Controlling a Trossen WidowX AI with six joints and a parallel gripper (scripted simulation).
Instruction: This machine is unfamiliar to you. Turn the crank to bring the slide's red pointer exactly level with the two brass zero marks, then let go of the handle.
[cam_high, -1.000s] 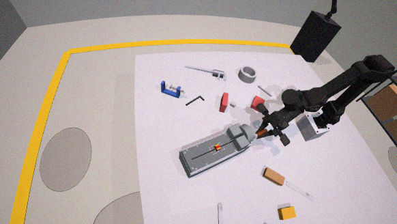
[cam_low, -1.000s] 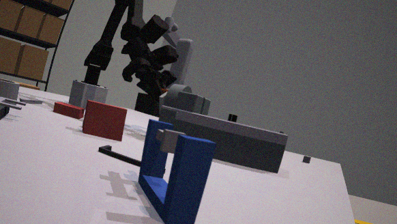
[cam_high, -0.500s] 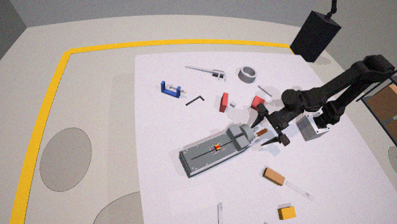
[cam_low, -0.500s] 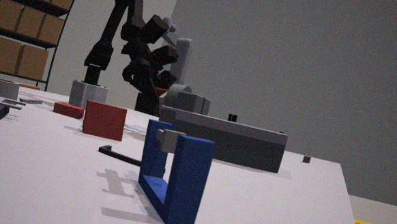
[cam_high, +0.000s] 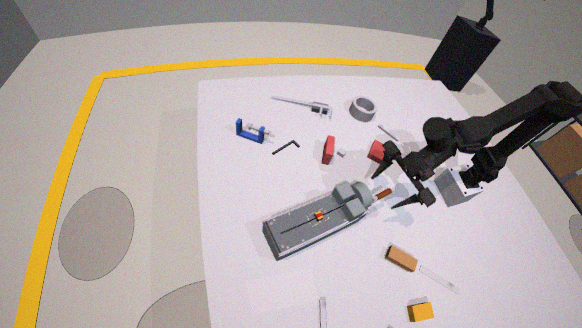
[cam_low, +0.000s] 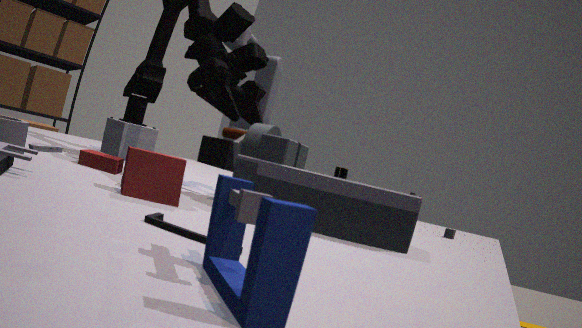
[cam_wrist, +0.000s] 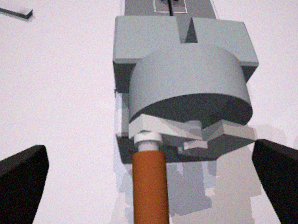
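Right now my gripper tip is 2 cm past the crank handle, 1 cm to the left of it and 2 cm above it. Also, from my gripper tip: tan block 7 cm behind, 16 cm to the left, 11 cm below; then red pointer 16 cm ahead, 3 cm to the left, 4 cm below; then black hex key 19 cm ahead, 24 cm to the right, 12 cm below.
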